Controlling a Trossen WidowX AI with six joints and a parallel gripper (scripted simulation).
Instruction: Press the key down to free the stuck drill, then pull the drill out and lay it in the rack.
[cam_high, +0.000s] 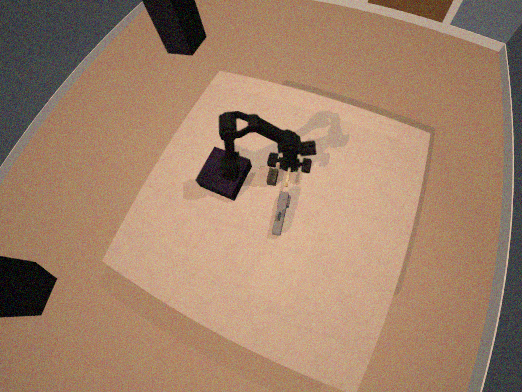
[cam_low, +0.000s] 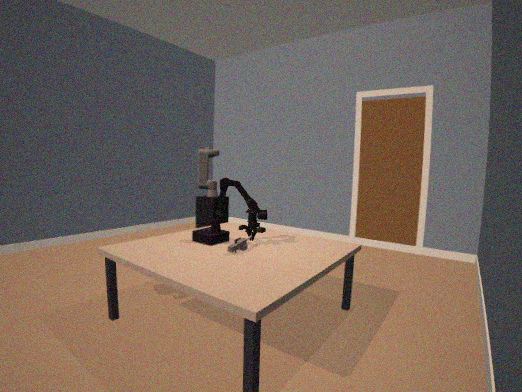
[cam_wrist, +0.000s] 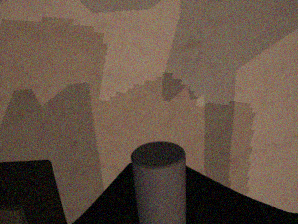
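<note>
The drill is 10 mm ahead of my gripper tip, 40 mm to the right of it and 30 mm above it. Round my gripper tip: dark block (70 mm behind, 50 mm to the right, 10 mm below).
</note>
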